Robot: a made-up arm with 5 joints.
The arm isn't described. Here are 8 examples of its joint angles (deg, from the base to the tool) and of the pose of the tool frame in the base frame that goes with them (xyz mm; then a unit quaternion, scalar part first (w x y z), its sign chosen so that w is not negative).
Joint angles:
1: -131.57 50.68 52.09 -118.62 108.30
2: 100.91 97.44 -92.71 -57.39 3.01
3: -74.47 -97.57 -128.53 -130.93 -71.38
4: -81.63 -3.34 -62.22 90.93 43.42
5: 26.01 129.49 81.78 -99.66 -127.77
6: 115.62 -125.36 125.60 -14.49 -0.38
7: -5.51 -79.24 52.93 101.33 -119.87
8: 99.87 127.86 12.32 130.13 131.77
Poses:
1: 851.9 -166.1 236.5 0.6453 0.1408 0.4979 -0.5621
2: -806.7 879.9 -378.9 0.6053 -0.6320 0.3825 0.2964
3: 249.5 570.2 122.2 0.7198 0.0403 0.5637 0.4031
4: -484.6 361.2 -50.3 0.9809 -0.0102 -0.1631 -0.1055
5: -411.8 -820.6 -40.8 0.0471 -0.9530 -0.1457 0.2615
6: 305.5 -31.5 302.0 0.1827 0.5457 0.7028 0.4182
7: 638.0 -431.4 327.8 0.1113 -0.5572 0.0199 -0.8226
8: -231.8 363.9 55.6 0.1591 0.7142 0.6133 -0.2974
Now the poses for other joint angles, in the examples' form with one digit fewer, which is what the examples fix.
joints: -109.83 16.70 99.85 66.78 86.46
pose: 52 258 282 0.114 0.284 -0.936 -0.173
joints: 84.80 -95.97 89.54 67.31 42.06
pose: -535 83 448 0.160 -0.572 0.692 0.410
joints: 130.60 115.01 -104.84 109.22 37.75
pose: 318 812 -235 0.454 -0.338 -0.455 -0.687
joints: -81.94 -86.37 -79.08 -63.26 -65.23
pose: -398 513 -126 0.757 -0.241 -0.063 0.604
